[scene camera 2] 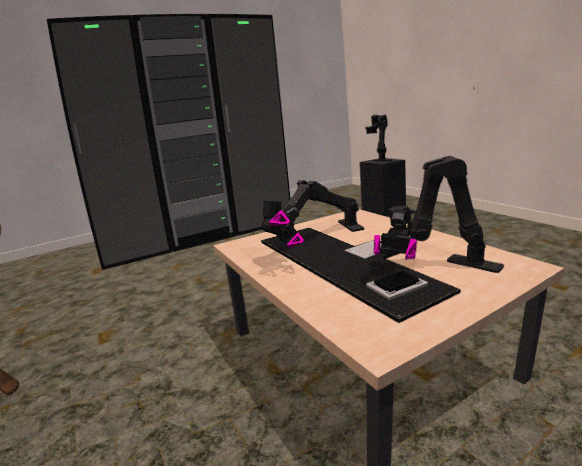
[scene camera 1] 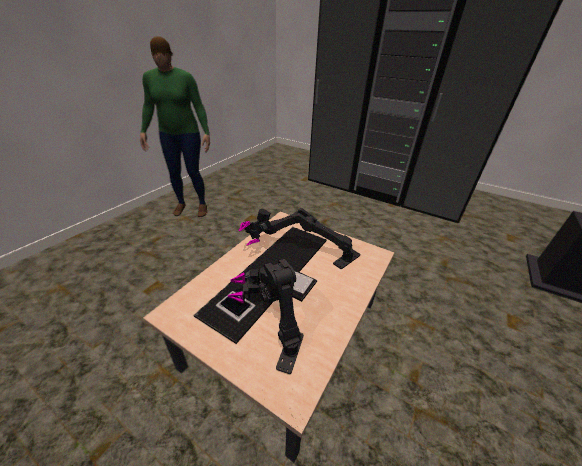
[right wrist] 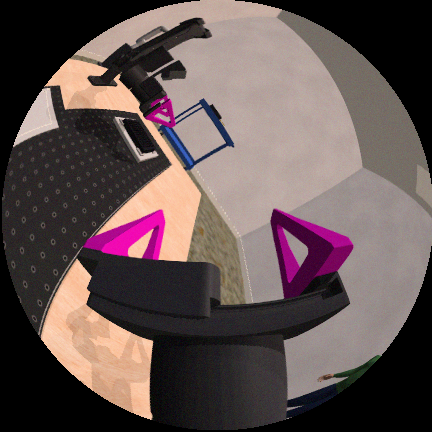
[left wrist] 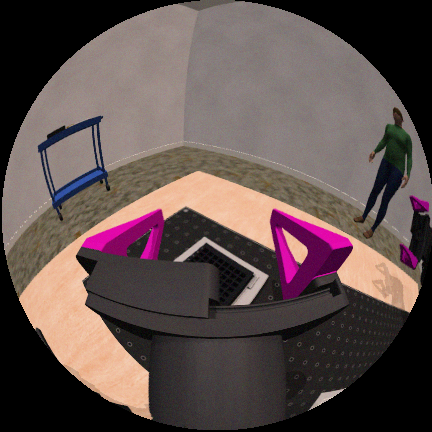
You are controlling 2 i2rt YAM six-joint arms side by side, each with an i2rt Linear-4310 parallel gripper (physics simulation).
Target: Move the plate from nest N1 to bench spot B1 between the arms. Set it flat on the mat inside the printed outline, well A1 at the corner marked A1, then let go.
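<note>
The black plate sits in the white-rimmed nest N1. The pale mat at bench spot B1 lies farther along; a thin printed line shows on it in the right wrist view. The A1 mark is not legible. My left gripper is open and empty, above and behind the plate in scene camera 2, apart from it. My right gripper is open and empty, raised near the table's far edge in scene camera 1.
A black perforated board runs along the table, under the nest. The left arm reaches over part of the pale mat in scene camera 1. A person stands beyond the table.
</note>
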